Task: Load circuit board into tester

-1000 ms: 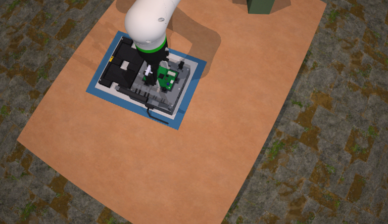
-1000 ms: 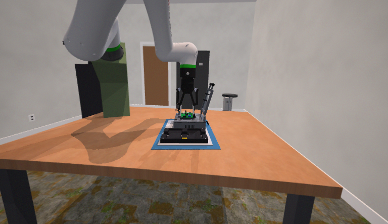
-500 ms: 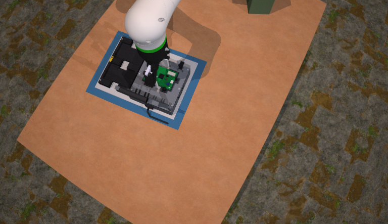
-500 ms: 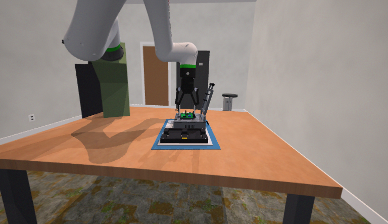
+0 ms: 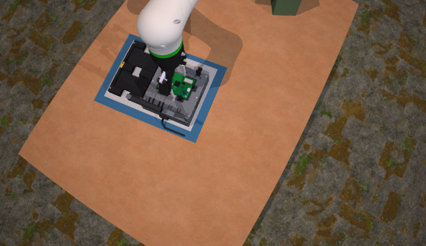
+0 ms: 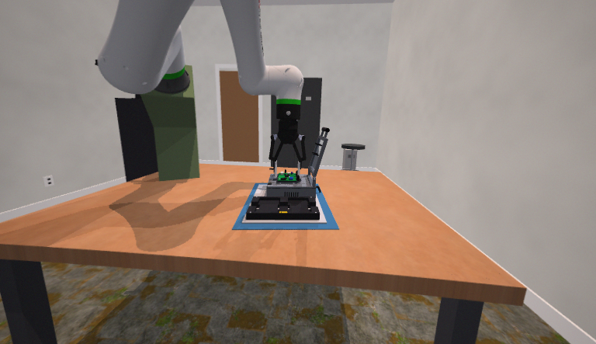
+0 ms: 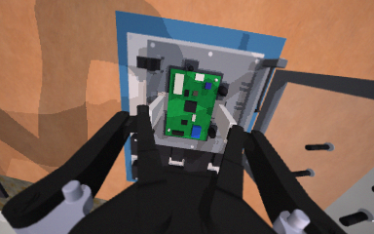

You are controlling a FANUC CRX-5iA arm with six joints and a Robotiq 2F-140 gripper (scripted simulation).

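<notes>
My gripper is now 20 mm above the green circuit board. Round my hand: lid (120 mm ahead, 90 mm above); then pin plate (30 mm below, 10 mm to the left, 10 mm ahead); then latch hook (60 mm to the left, 60 mm behind, 10 mm below).
</notes>
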